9 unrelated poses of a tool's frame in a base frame.
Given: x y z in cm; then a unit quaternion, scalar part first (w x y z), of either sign.
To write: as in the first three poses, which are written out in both.
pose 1, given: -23.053, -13.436, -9.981, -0.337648, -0.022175, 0.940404, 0.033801
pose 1, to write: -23.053, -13.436, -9.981, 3.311, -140.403, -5.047
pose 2, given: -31.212, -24.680, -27.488, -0.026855, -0.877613, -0.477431, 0.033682
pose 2, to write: -31.212, -24.680, -27.488, 155.325, 84.499, -5.961
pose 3, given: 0.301, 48.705, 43.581, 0.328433, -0.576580, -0.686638, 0.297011
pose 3, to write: 0.301, 48.705, 43.581, -86.471, -102.976, 44.543
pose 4, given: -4.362, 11.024, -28.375, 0.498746, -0.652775, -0.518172, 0.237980
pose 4, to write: -4.362, 11.024, -28.375, -90.501, -71.839, 32.994
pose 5, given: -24.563, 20.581, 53.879, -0.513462, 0.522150, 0.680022, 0.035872
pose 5, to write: -24.563, 20.581, 53.879, -71.930, -93.677, -4.942
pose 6, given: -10.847, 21.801, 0.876, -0.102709, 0.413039, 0.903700, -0.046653
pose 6, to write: -10.847, 21.801, 0.876, -69.847, -152.819, 7.889
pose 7, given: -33.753, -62.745, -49.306, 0.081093, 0.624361, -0.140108, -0.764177
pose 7, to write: -33.753, -62.745, -49.306, 106.929, -23.995, -130.874
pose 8, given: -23.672, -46.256, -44.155, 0.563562, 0.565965, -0.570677, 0.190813
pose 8, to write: -23.672, -46.256, -44.155, 76.320, -76.955, 25.731
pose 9, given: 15.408, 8.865, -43.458, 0.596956, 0.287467, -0.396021, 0.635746
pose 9, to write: 15.408, 8.865, -43.458, 38.231, -52.667, 84.549
